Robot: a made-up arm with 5 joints.
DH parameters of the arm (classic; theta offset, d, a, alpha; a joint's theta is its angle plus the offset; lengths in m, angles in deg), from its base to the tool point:
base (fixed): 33.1 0 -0.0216 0
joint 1: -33.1 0.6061 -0.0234 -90
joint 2: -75.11 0 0.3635 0
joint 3: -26.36 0 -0.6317 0
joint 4: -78.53 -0.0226 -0.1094 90
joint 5: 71.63 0 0.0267 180
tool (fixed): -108.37 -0.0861 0 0
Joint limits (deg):
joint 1: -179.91..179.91
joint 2: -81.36..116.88
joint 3: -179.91..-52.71
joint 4: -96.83..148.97
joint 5: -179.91..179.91
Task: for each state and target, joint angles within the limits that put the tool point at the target. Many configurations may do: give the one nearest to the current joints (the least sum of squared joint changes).
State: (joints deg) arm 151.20 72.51 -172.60 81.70 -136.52
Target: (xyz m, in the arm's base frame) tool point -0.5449 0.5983 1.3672
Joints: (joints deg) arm 134.31 38.46 -165.39 56.48 -155.97
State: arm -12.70 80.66 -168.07 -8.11 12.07
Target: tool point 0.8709 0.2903 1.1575
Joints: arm 18.52 55.94 -164.17 10.25 15.72
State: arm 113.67 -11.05 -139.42 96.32 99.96
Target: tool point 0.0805 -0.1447 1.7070
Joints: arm 119.91 -29.27 -152.17 93.28 101.04
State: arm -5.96 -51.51 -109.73 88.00 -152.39
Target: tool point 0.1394 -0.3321 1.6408
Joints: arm -55.88 -12.39 -132.00 63.69 -163.80
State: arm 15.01 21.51 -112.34 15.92 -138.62
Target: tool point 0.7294 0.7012 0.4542
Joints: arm 46.28 56.72 -111.78 20.82 -140.54
